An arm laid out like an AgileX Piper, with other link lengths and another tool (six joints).
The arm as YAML. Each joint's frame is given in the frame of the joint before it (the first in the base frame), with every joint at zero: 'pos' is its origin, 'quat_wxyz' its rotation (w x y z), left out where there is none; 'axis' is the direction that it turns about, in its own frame. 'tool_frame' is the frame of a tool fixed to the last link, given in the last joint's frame.
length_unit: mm
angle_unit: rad
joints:
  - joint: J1
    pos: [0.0, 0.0, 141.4]
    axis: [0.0, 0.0, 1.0]
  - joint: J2
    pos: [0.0, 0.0, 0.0]
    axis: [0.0, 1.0, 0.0]
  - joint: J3
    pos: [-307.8, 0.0, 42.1]
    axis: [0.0, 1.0, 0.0]
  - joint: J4
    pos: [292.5, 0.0, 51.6]
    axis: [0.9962, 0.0, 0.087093]
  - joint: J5
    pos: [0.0, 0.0, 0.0]
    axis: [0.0, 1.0, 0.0]
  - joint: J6
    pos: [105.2, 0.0, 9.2]
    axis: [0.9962, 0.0, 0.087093]
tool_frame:
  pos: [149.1, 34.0, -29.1]
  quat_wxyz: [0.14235, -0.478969, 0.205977, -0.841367]
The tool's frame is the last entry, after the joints.
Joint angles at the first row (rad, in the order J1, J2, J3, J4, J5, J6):
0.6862, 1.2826, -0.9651, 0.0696, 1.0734, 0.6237
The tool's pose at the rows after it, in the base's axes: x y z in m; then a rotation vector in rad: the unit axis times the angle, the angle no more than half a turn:
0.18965, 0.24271, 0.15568, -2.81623, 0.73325, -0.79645
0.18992, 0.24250, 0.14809, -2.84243, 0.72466, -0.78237
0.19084, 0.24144, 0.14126, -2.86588, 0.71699, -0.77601
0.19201, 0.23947, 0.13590, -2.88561, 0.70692, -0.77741
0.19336, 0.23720, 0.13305, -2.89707, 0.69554, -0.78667
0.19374, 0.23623, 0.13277, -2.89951, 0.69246, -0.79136
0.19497, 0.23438, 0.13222, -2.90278, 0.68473, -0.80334
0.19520, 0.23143, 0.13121, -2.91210, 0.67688, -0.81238
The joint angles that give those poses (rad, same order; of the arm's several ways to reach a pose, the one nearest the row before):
0.6862, 1.3091, -0.9651, 0.0696, 1.0720, 0.6068
0.6862, 1.3340, -0.9651, 0.0684, 1.0716, 0.6017
0.6862, 1.3554, -0.9651, 0.0623, 1.0708, 0.5994
0.6862, 1.3712, -0.9652, 0.0524, 1.0708, 0.5974
0.6862, 1.3783, -0.9651, 0.0410, 1.0708, 0.5951
0.6862, 1.3783, -0.9652, 0.0366, 1.0718, 0.5951
0.6862, 1.3783, -0.9651, 0.0269, 1.0718, 0.5944
0.6862, 1.3783, -0.9642, 0.0162, 1.0765, 0.5944

